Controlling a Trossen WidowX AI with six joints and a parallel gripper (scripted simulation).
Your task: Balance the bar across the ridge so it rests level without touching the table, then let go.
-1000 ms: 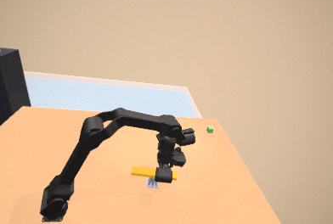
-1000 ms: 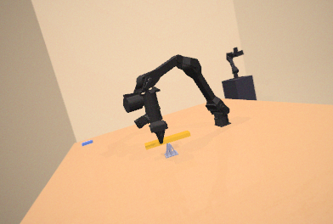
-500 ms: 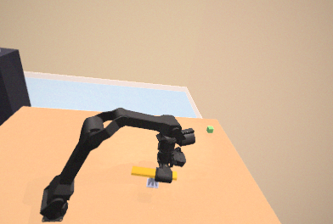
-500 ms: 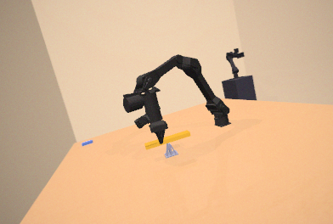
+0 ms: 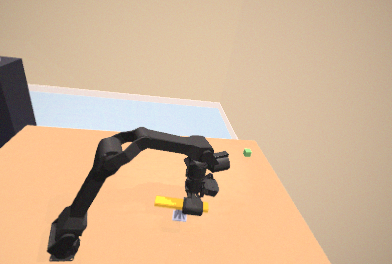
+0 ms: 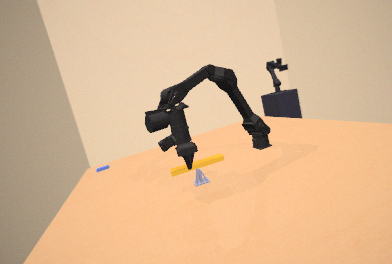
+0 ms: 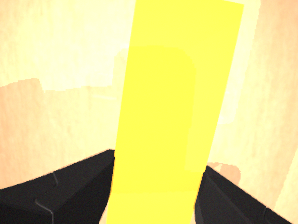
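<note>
The yellow bar lies 3 cm behind my gripper tip. Also, from my gripper tip: small green cube 37 cm ahead, 39 cm to the left, 5 cm below; small blue block 37 cm ahead, 61 cm to the right, 5 cm below.
</note>
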